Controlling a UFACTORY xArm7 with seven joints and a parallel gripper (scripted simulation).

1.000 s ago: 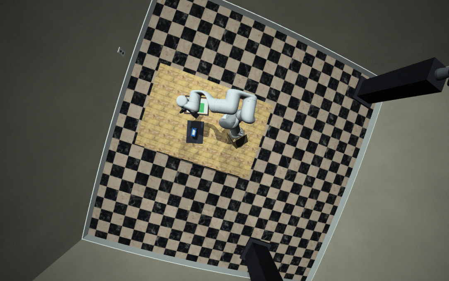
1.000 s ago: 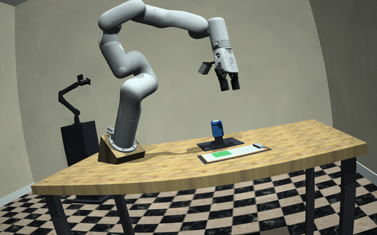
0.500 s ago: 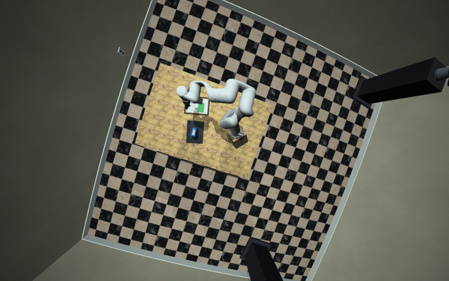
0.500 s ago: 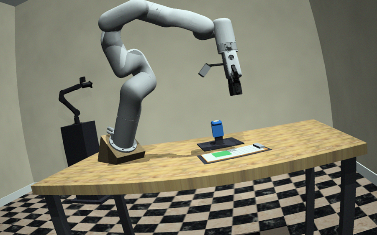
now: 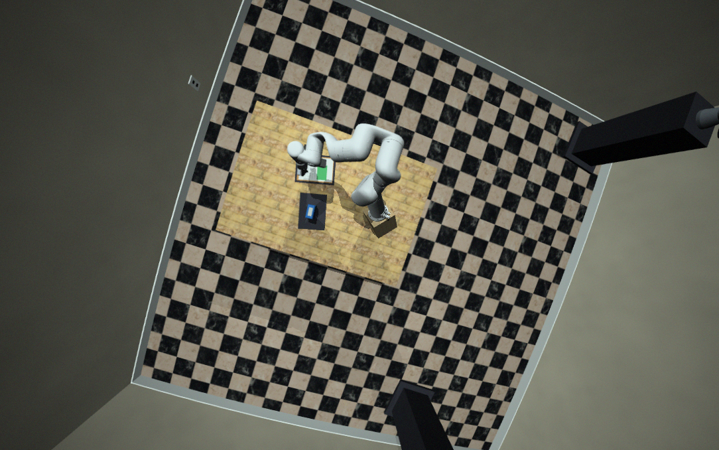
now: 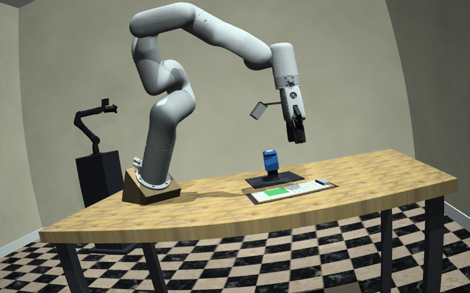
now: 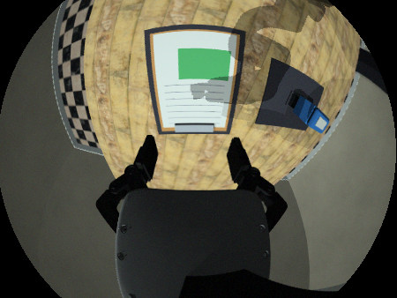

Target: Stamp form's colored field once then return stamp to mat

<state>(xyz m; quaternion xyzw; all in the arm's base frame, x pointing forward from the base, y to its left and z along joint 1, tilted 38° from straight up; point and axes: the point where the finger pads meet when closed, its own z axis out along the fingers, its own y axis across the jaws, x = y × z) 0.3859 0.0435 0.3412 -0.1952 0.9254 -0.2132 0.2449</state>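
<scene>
My gripper is now 25 cm to the right of the blue stamp, 12 cm past it and 10 cm above it. Also, from my hand: dark mat: 25 cm to the left, 15 cm below, 12 cm behind.
</scene>
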